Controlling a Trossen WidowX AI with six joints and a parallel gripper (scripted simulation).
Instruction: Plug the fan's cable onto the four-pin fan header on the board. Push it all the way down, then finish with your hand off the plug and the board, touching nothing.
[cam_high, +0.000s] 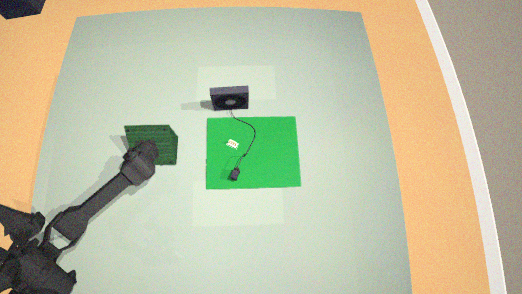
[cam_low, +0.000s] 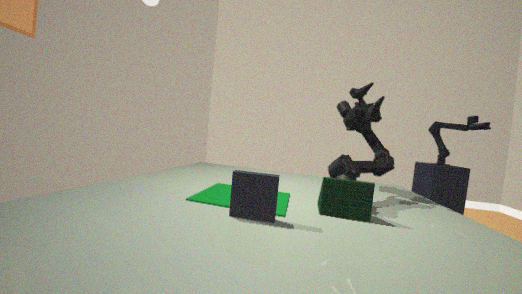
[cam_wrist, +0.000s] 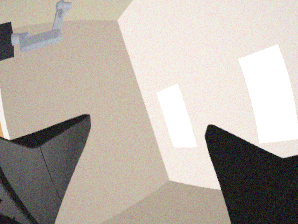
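Right now my gripper tip is 410 mm short of the dark fan cable plug, 130 mm to the right of it and 430 mm above it. From my gripper tip the other things lie so: green circuit board (470 mm ahead, 200 mm to the left, 460 mm below); fan block (400 mm ahead, 360 mm to the left, 390 mm below); white four-pin fan header (400 mm ahead, 230 mm to the left, 450 mm below).
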